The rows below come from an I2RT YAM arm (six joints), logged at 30 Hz.
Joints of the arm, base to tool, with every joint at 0 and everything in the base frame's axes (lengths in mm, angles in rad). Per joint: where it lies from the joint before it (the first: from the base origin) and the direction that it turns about. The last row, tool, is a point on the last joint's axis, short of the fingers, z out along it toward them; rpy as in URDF.
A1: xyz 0.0 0.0 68.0 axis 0 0 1
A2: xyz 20.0 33.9 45.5 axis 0 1 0
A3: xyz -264.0 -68.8 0.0 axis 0 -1 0
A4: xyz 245.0 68.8 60.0 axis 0 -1 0
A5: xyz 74.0 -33.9 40.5 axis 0 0 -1
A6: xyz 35.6 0.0 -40.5 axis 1 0 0
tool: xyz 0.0 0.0 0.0 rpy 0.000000 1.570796 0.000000
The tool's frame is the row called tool.
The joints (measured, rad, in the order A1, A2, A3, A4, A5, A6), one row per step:
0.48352 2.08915 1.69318 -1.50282 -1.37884 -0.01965
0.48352 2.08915 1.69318 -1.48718 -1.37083 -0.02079
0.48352 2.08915 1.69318 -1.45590 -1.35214 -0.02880
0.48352 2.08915 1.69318 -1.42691 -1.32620 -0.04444
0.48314 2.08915 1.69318 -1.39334 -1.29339 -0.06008
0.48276 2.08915 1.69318 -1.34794 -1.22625 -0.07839
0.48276 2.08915 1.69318 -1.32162 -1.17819 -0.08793
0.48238 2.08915 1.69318 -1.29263 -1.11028 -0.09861
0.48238 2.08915 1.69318 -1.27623 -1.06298 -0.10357
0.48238 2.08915 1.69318 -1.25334 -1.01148 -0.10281
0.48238 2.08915 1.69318 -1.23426 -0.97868 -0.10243
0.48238 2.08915 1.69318 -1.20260 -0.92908 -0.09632
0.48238 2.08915 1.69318 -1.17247 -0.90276 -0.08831
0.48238 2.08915 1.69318 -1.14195 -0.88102 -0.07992
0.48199 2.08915 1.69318 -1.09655 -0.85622 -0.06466
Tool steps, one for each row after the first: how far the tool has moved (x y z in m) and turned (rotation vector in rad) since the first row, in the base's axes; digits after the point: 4 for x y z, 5 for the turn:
0.0010 0.0005 -0.0007 0.00112 -0.01834 0.00273
0.0031 0.0014 -0.0020 0.00392 -0.06105 0.00979
0.0050 0.0022 -0.0035 0.00322 -0.11137 0.02021
0.0074 0.0029 -0.0053 -0.00153 -0.16879 0.03176
0.0108 0.0037 -0.0083 -0.02952 -0.25406 0.05226
0.0128 0.0041 -0.0102 -0.05461 -0.30653 0.06573
0.0154 0.0041 -0.0127 -0.09573 -0.37079 0.08323
0.0169 0.0040 -0.0144 -0.12757 -0.40997 0.09470
0.0190 0.0041 -0.0161 -0.16363 -0.45213 0.10348
0.0209 0.0043 -0.0172 -0.18495 -0.48308 0.10763
0.0239 0.0048 -0.0188 -0.21919 -0.52797 0.10985
0.0267 0.0056 -0.0196 -0.23457 -0.56002 0.10521
0.0296 0.0066 -0.0201 -0.24596 -0.59011 0.09847
0.0339 0.0080 -0.0205 -0.25750 -0.62928 0.08408

